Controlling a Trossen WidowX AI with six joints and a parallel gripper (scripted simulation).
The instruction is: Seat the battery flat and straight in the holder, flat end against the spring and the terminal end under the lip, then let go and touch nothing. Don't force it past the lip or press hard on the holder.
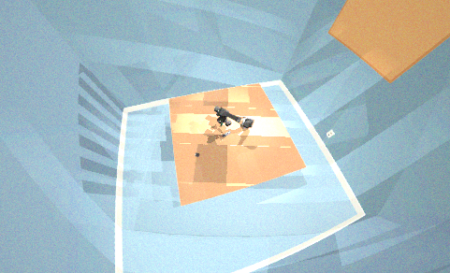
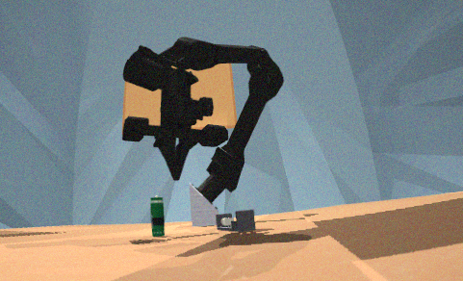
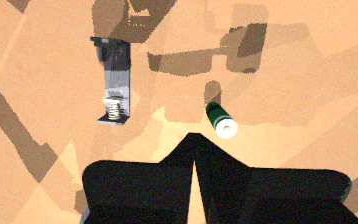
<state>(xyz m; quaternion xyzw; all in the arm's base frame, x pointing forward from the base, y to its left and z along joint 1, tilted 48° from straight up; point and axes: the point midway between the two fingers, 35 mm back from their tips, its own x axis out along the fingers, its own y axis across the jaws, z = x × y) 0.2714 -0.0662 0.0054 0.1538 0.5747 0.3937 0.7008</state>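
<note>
The battery lies 1 cm ahead of my gripper tip, 3 cm to the right of it and 6 cm below it. Round my gripper tip: dark remote battery door: 35 cm ahead, 24 cm to the left, 9 cm below.
</note>
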